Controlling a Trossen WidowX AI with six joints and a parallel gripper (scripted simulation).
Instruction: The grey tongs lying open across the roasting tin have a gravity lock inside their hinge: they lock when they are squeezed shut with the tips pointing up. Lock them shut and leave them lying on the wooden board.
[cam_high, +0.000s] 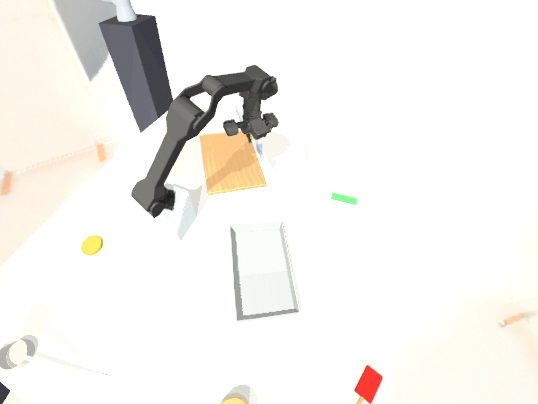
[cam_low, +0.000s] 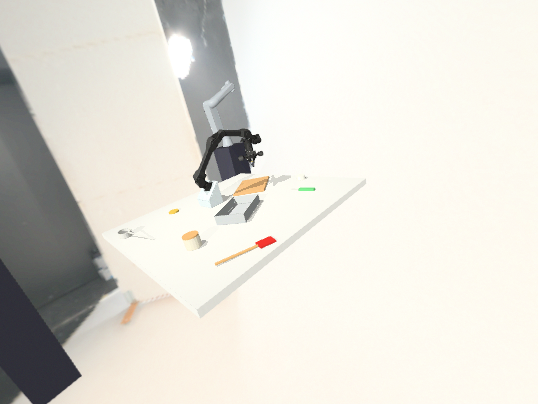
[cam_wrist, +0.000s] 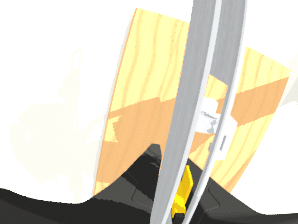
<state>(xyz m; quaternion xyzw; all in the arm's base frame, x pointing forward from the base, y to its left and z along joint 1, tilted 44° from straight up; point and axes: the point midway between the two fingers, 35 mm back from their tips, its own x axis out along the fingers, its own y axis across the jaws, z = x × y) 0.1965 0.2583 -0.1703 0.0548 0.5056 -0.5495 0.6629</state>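
Now: the wooden board 100 mm behind my gripper tip, 50 mm to the left of it and 170 mm below it. Round my gripper tip: grey roasting tin 160 mm ahead, 400 mm to the right, 140 mm below; then yellow disc 420 mm behind, 500 mm to the right, 160 mm below; then red spatula 520 mm ahead, 710 mm to the right, 170 mm below.
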